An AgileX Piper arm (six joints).
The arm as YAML. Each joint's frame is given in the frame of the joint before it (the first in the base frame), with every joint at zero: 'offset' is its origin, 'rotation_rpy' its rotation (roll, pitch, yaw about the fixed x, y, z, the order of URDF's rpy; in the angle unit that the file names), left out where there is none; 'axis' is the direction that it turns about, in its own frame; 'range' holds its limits. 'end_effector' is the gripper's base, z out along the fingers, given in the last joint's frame.
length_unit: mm
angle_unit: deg
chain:
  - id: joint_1
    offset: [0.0, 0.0, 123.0]
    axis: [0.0, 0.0, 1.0]
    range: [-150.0, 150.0]
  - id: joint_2
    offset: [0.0, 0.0, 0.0]
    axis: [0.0, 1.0, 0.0]
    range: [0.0, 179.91]
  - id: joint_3
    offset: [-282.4, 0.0, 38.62]
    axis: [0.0, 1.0, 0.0]
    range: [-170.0, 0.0]
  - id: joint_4
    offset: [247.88, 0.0, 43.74]
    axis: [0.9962, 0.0, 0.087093]
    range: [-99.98, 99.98]
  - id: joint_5
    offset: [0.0, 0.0, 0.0]
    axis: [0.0, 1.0, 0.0]
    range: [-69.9, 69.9]
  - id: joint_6
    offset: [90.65, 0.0, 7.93]
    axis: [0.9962, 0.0, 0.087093]
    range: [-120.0, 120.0]
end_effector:
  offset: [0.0, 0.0, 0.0]
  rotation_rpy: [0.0, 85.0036, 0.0]
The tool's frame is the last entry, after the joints.
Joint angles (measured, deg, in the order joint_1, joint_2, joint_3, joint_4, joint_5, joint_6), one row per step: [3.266, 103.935, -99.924, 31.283, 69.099, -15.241]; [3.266, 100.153, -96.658, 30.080, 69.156, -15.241]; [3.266, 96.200, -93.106, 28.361, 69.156, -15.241]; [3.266, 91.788, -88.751, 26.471, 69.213, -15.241]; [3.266, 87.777, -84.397, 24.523, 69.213, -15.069]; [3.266, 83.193, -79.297, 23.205, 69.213, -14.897]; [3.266, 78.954, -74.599, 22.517, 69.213, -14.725]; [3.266, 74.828, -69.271, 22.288, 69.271, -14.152]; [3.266, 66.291, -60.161, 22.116, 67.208, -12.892]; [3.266, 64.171, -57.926, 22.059, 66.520, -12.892]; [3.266, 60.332, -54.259, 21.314, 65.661, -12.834]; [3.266, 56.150, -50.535, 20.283, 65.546, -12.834]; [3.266, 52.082, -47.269, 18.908, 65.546, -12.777]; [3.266, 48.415, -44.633, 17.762, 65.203, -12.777]
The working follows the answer.
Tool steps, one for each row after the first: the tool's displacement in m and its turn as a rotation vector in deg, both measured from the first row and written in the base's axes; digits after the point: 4 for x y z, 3 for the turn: [-0.0172, -0.0025, 0.0080, -1.175, -0.535, 0.003]; [-0.0356, -0.0058, 0.0142, -2.868, -1.032, -0.045]; [-0.0569, -0.0095, 0.0176, -4.754, -1.146, -0.069]; [-0.0768, -0.0132, 0.0173, -6.658, -0.835, -0.241]; [-0.0998, -0.0163, 0.0152, -7.945, -0.319, -0.379]; [-0.1212, -0.0185, 0.0121, -8.600, 0.174, -0.501]; [-0.1429, -0.0200, 0.0041, -8.714, 1.662, -0.864]; [-0.1819, -0.0230, -0.0063, -8.361, 0.930, -2.789]; [-0.1910, -0.0237, -0.0096, -8.379, 0.424, -3.085]; [-0.2075, -0.0259, -0.0152, -9.024, -0.557, -3.511]; [-0.2257, -0.0283, -0.0218, -10.002, -1.208, -3.582]; [-0.2426, -0.0312, -0.0279, -11.280, -2.103, -3.688]; [-0.2565, -0.0336, -0.0327, -12.302, -3.541, -3.931]
Tool pose at each row, in the base's axes (x y z in m, rotation vector in deg; rounded; the steps above come from the unrounded poses): [0.3864, 0.0663, 0.3420, -16.894, 149.892, 39.047]; [0.3691, 0.0638, 0.3500, -17.390, 149.864, 37.364]; [0.3507, 0.0605, 0.3562, -17.960, 150.055, 35.008]; [0.3294, 0.0568, 0.3596, -18.515, 150.653, 32.519]; [0.3096, 0.0530, 0.3593, -18.764, 151.626, 30.068]; [0.2866, 0.0499, 0.3572, -18.824, 152.558, 28.479]; [0.2652, 0.0478, 0.3541, -18.724, 153.248, 27.709]; [0.2435, 0.0462, 0.3461, -17.880, 154.708, 27.840]; [0.2045, 0.0433, 0.3357, -15.398, 153.794, 27.476]; [0.1954, 0.0425, 0.3324, -15.148, 153.297, 27.220]; [0.1789, 0.0404, 0.3268, -15.037, 152.539, 25.972]; [0.1607, 0.0379, 0.3202, -15.402, 152.219, 24.496]; [0.1438, 0.0351, 0.3141, -15.867, 151.739, 22.558]; [0.1299, 0.0327, 0.3093, -16.216, 150.631, 20.790]

